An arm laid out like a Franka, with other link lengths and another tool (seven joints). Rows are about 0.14 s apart.
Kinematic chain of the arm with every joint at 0, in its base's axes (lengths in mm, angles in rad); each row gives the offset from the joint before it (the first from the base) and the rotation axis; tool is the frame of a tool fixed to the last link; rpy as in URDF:
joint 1: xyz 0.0 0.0 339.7 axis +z
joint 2: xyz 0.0 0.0 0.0 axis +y
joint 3: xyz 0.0 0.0 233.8 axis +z
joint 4: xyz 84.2 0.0 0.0 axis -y
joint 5: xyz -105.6 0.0 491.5 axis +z
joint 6: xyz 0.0 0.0 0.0 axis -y
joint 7: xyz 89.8 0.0 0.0 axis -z
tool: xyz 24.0 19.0 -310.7 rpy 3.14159 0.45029 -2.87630
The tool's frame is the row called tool.
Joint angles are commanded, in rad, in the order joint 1, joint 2, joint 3, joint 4, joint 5, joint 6, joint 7. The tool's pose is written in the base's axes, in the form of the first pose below.
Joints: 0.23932 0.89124 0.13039 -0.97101 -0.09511 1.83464 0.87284
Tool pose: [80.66 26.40 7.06], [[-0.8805 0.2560 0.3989], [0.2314 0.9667 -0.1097], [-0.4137 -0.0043 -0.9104]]
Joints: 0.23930 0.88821 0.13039 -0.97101 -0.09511 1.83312 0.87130
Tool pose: [80.69 26.40 7.30], [[-0.8802 0.2546 0.4005], [0.2302 0.9670 -0.1088], [-0.4150 -0.0036 -0.9098]]
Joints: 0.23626 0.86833 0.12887 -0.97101 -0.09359 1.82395 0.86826
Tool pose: [81.02 26.12 8.87], [[-0.8755 0.2558 0.4099], [0.2321 0.9667 -0.1077], [-0.4238 0.0008 -0.9058]]
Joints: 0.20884 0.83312 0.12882 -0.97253 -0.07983 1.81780 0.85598
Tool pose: [82.17 24.39 11.70], [[-0.8612 0.2732 0.4286], [0.2557 0.9617 -0.0992], [-0.4393 0.0242 -0.8980]]
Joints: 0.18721 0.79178 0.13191 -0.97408 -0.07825 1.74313 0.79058
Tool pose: [81.16 22.57 14.23], [[-0.8858 0.2282 0.4041], [0.2101 0.9736 -0.0893], [-0.4138 0.0058 -0.9103]]
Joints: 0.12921 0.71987 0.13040 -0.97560 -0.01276 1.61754 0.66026
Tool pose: [79.17 19.29 18.82], [[-0.9229 0.1642 0.3482], [0.1676 0.9856 -0.0207], [-0.3466 0.0393 -0.9372]]
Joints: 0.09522 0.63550 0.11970 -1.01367 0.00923 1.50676 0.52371
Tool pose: [76.27 16.40 22.36], [[-0.9538 0.0650 0.2932], [0.0744 0.9970 0.0213], [-0.2910 0.0421 -0.9558]]
